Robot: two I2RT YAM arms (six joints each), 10 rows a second.
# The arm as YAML. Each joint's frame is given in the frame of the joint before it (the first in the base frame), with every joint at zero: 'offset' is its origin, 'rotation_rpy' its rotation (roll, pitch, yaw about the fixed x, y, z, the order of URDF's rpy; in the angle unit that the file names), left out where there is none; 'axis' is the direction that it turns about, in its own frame. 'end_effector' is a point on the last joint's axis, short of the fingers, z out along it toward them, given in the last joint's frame.
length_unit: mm
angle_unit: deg
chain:
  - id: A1
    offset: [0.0, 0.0, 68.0]
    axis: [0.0, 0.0, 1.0]
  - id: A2
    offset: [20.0, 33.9, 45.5]
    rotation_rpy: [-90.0, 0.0, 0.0]
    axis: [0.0, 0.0, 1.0]
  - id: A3
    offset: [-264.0, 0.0, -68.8]
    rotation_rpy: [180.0, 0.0, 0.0]
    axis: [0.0, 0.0, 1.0]
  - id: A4
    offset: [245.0, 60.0, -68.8]
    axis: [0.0, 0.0, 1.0]
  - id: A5
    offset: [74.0, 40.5, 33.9]
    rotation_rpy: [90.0, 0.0, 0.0]
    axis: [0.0, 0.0, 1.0]
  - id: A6
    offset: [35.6, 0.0, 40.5]
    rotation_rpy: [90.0, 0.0, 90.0]
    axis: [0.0, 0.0, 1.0]
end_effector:
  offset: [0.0, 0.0, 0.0]
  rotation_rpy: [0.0, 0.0, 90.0]
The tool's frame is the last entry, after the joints.
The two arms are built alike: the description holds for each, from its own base.
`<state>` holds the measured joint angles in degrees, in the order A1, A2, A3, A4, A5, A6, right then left.
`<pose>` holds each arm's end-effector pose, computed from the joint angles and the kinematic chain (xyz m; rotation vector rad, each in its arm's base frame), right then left.
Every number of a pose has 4 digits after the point. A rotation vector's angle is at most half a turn.
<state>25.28 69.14 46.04 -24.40 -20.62 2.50 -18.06 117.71 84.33 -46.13 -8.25 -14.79</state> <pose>0.2183 0.1170 0.2401 -0.6475 2.3450 0.6551 0.3821 -0.1192 0.1551 0.0641 2.9223 0.1263</pose>
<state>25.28 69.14 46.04 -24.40 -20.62 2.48 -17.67 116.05 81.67 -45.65 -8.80 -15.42</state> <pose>0.2183 0.1170 0.2401 -0.6479 2.3448 0.6549 0.3741 -0.1135 0.1543 0.0378 2.9278 0.1432</pose>
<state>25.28 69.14 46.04 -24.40 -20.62 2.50 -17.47 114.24 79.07 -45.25 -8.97 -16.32</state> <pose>0.2183 0.1170 0.2401 -0.6475 2.3450 0.6551 0.3655 -0.1092 0.1545 0.0102 2.9328 0.1487</pose>
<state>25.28 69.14 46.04 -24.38 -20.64 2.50 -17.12 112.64 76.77 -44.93 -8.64 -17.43</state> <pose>0.2184 0.1170 0.2402 -0.6477 2.3446 0.6555 0.3578 -0.1046 0.1544 -0.0258 2.9404 0.1419</pose>
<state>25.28 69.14 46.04 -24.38 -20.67 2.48 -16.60 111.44 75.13 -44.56 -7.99 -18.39</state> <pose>0.2184 0.1170 0.2402 -0.6483 2.3443 0.6560 0.3529 -0.1000 0.1546 -0.0624 2.9448 0.1255</pose>
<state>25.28 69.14 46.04 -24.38 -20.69 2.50 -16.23 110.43 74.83 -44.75 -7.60 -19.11</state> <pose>0.2183 0.1170 0.2402 -0.6481 2.3444 0.6566 0.3514 -0.0974 0.1593 -0.0903 2.9378 0.1107</pose>
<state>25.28 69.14 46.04 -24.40 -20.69 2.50 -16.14 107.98 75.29 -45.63 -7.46 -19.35</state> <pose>0.2183 0.1170 0.2401 -0.6481 2.3448 0.6565 0.3492 -0.0963 0.1757 -0.1008 2.9051 0.0899</pose>
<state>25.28 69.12 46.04 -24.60 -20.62 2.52 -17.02 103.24 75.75 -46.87 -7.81 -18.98</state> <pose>0.2181 0.1168 0.2400 -0.6472 2.3484 0.6550 0.3408 -0.0993 0.2054 -0.0752 2.8388 0.0638</pose>
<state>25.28 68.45 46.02 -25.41 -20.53 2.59 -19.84 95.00 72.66 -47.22 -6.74 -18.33</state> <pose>0.2157 0.1157 0.2415 -0.6451 2.3521 0.6535 0.3124 -0.1083 0.2364 0.0071 2.7668 -0.0091</pose>
